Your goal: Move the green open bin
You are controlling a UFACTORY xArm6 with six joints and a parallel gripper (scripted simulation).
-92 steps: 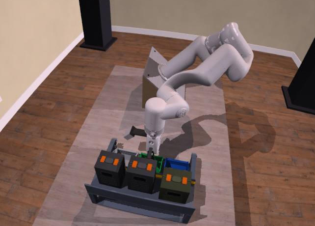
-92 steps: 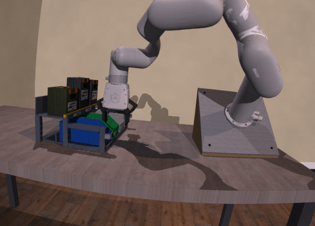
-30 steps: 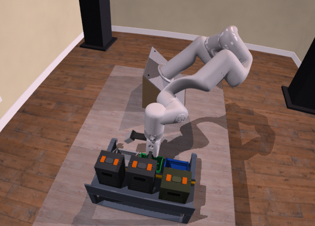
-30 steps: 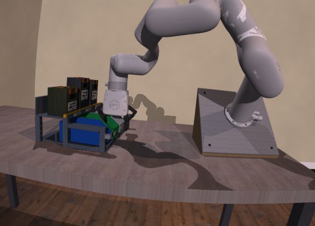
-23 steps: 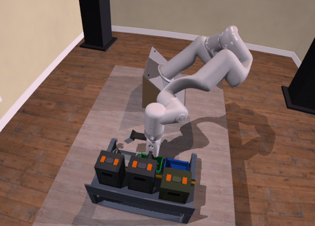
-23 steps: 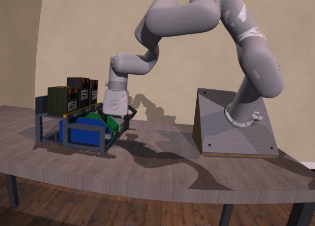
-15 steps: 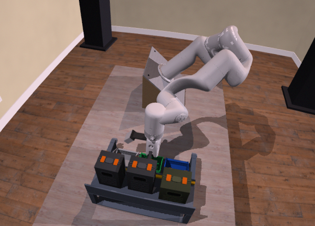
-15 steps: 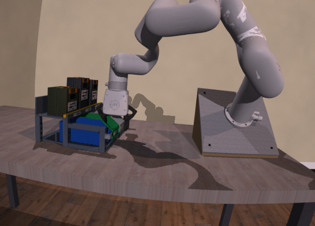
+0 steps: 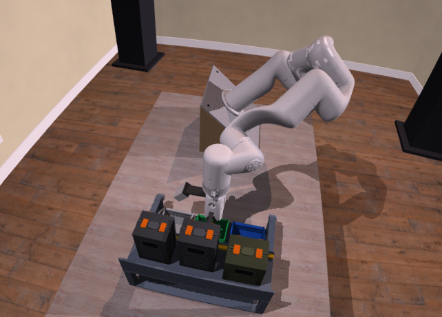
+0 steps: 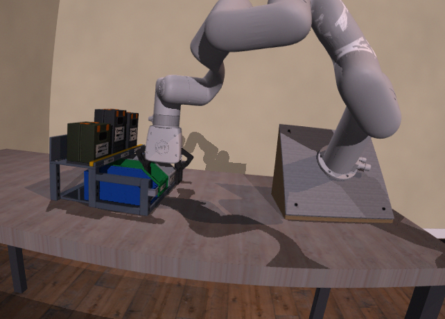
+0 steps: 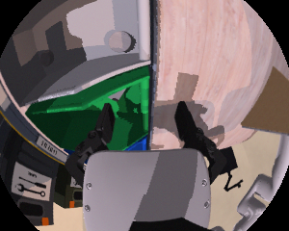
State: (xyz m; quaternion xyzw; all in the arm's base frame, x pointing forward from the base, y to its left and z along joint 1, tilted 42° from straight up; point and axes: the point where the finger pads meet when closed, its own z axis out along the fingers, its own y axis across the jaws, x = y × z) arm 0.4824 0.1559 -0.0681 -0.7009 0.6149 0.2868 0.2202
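My hand is 8 cm short of the green open bin and 1 cm to the right of it. From my hand the other things lie so: grey bin (9 cm ahead, 11 cm to the right); then olive box (17 cm ahead, 13 cm to the left, 10 cm above); then blue bin (7 cm ahead, 12 cm to the left).
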